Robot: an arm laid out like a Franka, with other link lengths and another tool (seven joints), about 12 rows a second.
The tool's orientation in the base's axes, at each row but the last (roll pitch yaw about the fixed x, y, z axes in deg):
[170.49, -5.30, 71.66]
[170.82, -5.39, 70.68]
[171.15, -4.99, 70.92]
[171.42, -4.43, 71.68]
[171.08, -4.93, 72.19]
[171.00, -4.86, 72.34]
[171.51, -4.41, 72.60]
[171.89, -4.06, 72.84]
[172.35, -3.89, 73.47]
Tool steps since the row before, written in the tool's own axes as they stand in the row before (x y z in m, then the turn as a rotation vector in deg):
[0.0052, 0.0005, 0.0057, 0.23, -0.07, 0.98]
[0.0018, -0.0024, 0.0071, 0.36, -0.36, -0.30]
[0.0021, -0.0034, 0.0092, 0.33, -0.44, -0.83]
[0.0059, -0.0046, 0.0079, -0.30, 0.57, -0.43]
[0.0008, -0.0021, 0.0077, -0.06, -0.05, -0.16]
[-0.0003, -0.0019, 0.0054, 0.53, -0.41, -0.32]
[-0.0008, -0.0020, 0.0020, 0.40, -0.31, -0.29]
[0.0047, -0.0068, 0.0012, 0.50, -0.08, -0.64]
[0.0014, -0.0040, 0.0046, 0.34, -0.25, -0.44]
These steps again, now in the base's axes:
[0.0032, 0.0049, -0.0050, 0.19, 0.27, -0.95]
[-0.0003, 0.0028, -0.0072, -0.27, 0.45, 0.27]
[-0.0009, 0.0034, -0.0094, -0.45, 0.43, 0.78]
[-0.0011, 0.0073, -0.0080, 0.37, -0.48, 0.49]
[-0.0004, 0.0017, -0.0078, -0.09, -0.05, 0.14]
[-0.0009, 0.0005, -0.0056, -0.28, 0.62, 0.30]
[-0.0018, -0.0001, -0.0023, -0.22, 0.47, 0.27]
[-0.0048, 0.0066, -0.0018, -0.03, 0.48, 0.66]
[-0.0027, 0.0026, -0.0050, -0.20, 0.39, 0.42]

